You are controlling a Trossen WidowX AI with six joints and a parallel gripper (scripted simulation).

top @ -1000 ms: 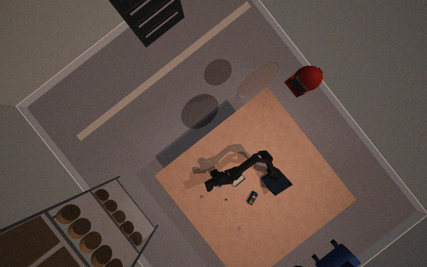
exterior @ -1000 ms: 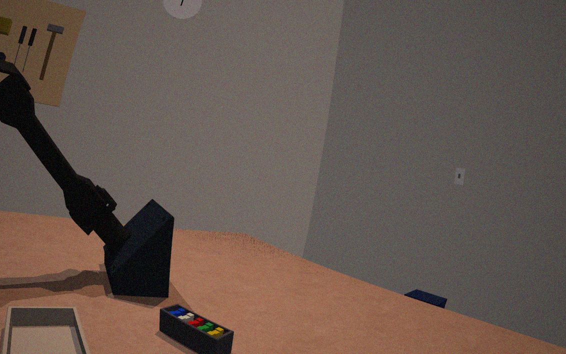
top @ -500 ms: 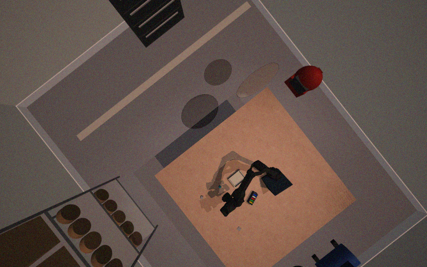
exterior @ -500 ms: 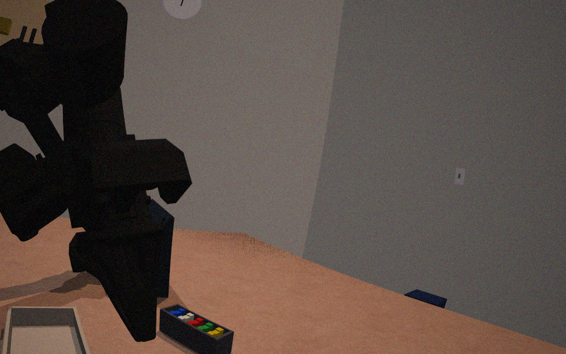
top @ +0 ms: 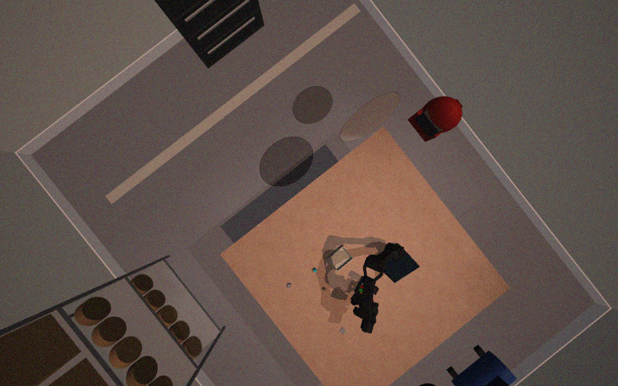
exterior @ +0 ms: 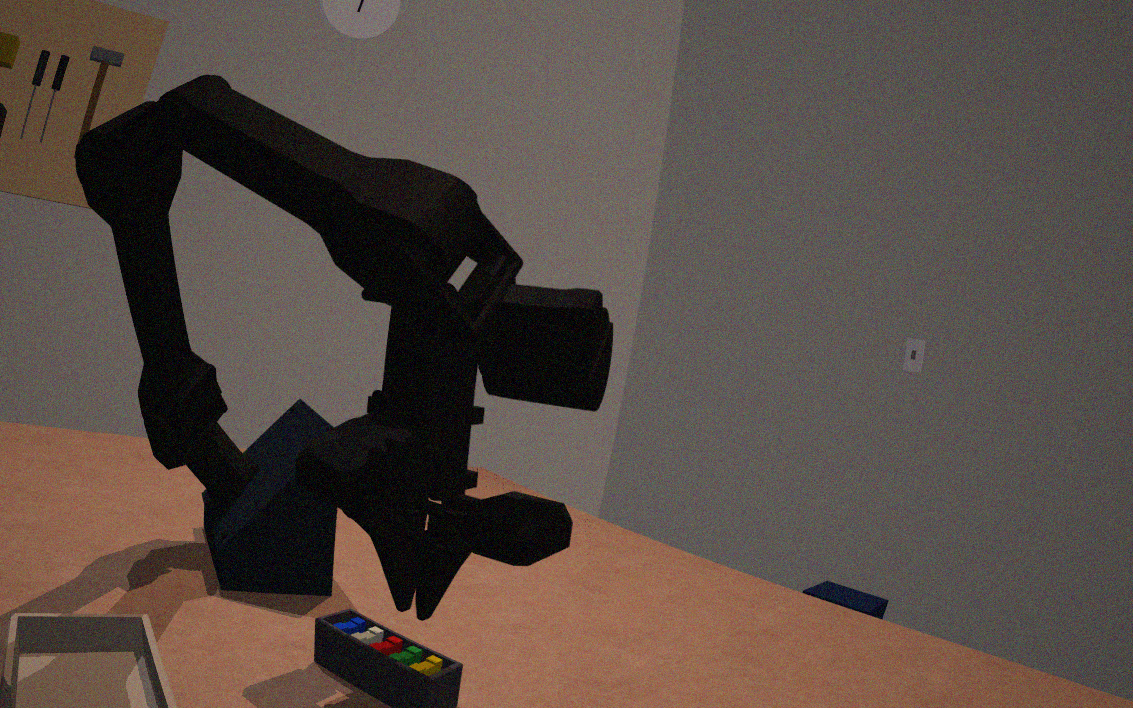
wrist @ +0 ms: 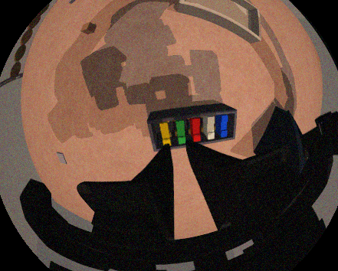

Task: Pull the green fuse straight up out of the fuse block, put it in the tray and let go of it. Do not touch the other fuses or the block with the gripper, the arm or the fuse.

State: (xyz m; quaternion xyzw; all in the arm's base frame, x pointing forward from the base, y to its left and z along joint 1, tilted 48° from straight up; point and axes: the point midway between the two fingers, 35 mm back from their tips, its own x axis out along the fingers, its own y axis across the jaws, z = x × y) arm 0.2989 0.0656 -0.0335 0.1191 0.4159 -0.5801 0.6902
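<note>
My gripper tip is now 1 cm past the green fuse and 5 cm above it. Also, from my gripper tip: tray 1 cm behind, 23 cm to the right, 7 cm below; red fuse 2 cm behind, 1 cm to the right, 5 cm below; yellow fuse 1 cm ahead, 1 cm to the left, 5 cm below.
</note>
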